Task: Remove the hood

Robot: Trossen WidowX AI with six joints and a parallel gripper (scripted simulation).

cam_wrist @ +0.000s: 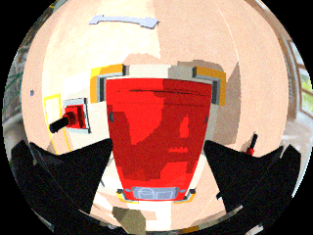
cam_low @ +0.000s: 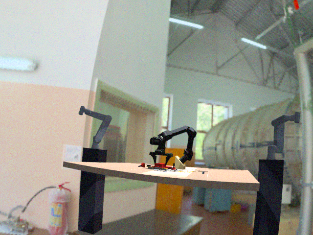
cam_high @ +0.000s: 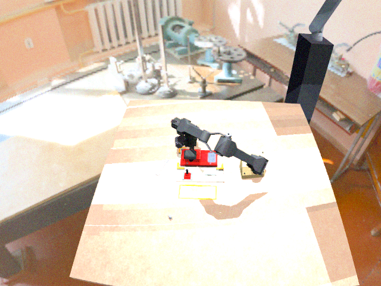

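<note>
The hood is right at my gripper tip. Round my gripper tip: grey tool (17 cm ahead, 4 cm to the left, 4 cm below); then black wheel (24 cm behind, 16 cm to the right, 3 cm below).
</note>
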